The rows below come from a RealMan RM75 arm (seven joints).
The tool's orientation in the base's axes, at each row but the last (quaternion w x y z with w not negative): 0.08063 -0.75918 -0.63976 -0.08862; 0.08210 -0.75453 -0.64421 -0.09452; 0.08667 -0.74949 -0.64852 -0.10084; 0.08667 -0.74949 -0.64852 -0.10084; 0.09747 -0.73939 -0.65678 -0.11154; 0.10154 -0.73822 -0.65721 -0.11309; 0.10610 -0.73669 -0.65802 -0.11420
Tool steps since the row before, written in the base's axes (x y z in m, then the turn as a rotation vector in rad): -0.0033 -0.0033 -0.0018 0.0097 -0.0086 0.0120; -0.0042 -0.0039 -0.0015 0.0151 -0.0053 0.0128; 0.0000 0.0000 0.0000 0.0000 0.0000 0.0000; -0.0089 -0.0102 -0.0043 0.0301 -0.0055 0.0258; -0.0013 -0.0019 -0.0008 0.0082 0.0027 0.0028; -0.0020 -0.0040 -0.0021 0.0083 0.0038 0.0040; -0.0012 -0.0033 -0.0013 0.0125 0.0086 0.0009
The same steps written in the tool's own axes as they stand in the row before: -0.0041 -0.0027 0.0009 -0.0038 0.0109 -0.0134; -0.0047 -0.0035 0.0003 0.0004 0.0157 -0.0131; 0.0000 0.0000 0.0000 0.0000 0.0000 0.0000; -0.0121 -0.0073 0.0011 0.0057 0.0306 -0.0252; -0.0022 -0.0011 0.0002 0.0043 0.0078 -0.0016; -0.0046 -0.0015 0.0007 0.0057 0.0078 -0.0024; -0.0036 -0.0008 0.0002 0.0098 0.0115 0.0021
